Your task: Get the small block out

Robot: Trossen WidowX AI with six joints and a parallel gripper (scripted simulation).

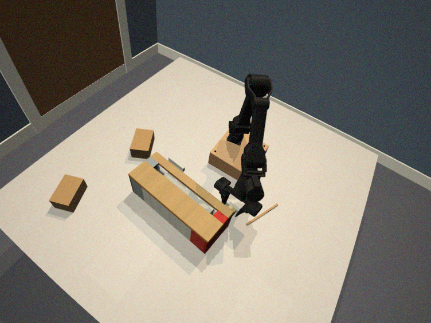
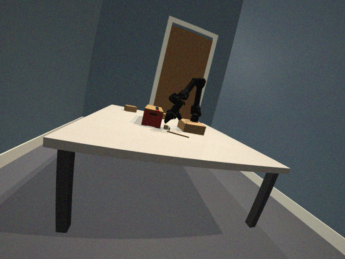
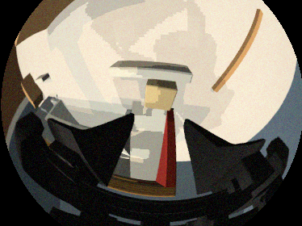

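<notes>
My gripper tip is 30 mm above the tan block and 20 mm past it. The rest, counted from my gripper tip: thin wooden stick: 130 mm to the left, 70 mm behind, 40 mm below; then long box: 180 mm to the right, 10 mm ahead, 10 mm above.
</notes>
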